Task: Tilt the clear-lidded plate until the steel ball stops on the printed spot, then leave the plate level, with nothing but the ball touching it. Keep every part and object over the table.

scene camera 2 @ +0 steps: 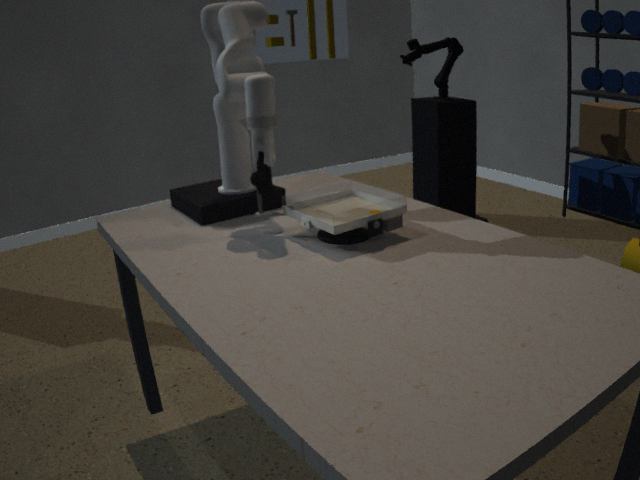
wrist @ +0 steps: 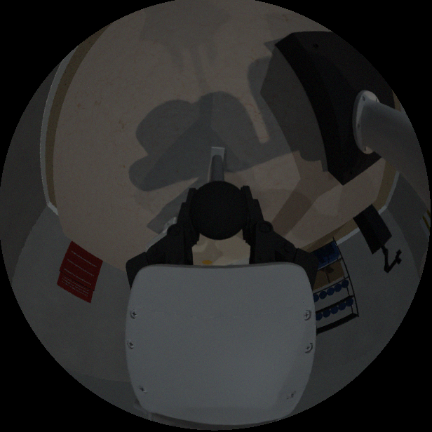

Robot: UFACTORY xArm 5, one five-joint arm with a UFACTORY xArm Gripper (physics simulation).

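Note:
The clear-lidded plate has pale walls and sits on a round black base. I cannot judge its exact tilt. The orange-yellow printed spot shows near the plate's right side in the scene view. I cannot make out the steel ball. A grey rod stands at the plate's left side, topped by a black ball knob. My gripper points down and is shut on the knob, one finger on each side. In the scene view the fingers mostly hide the knob.
The arm's black base block stands close behind the rod. Dark clamp-like parts and a grey block are at the plate's near right side. The table has its left edge beyond the arm base. A pedestal stands behind the table.

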